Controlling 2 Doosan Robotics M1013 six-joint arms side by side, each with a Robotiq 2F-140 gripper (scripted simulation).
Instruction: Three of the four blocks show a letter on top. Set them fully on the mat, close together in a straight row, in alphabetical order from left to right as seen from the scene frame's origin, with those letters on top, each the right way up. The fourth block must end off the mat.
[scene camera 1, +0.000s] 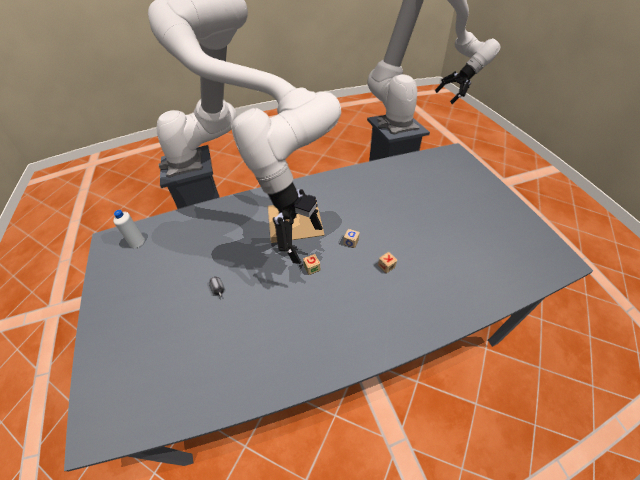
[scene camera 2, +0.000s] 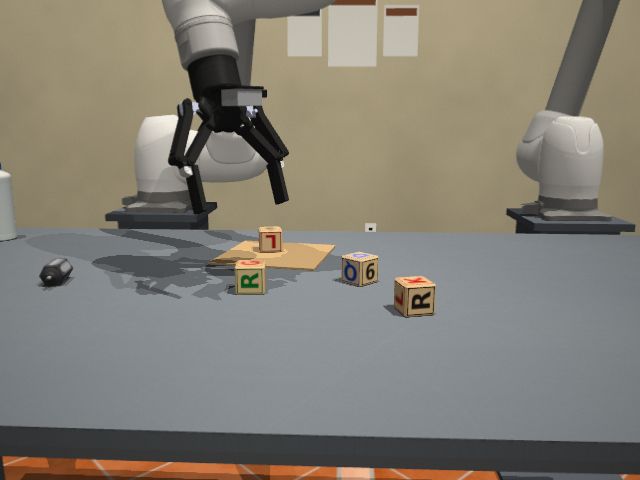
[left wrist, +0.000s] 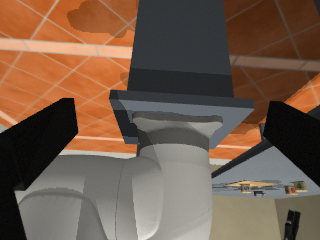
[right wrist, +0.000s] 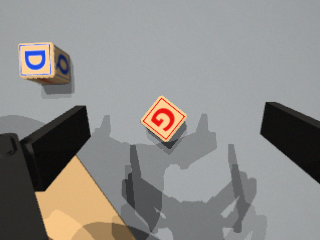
My right gripper (scene camera 2: 243, 207): 0.86 m from the lens. A mat (scene camera 2: 296, 256) is 1.09 m from the lens. A g block (scene camera 2: 250, 275) is 0.86 m from the lens. A k block (scene camera 2: 413, 296) is 0.77 m from the lens. A d block (scene camera 2: 360, 269): 0.90 m from the lens. The marked spots on the g block and the mat are 0.24 m apart.
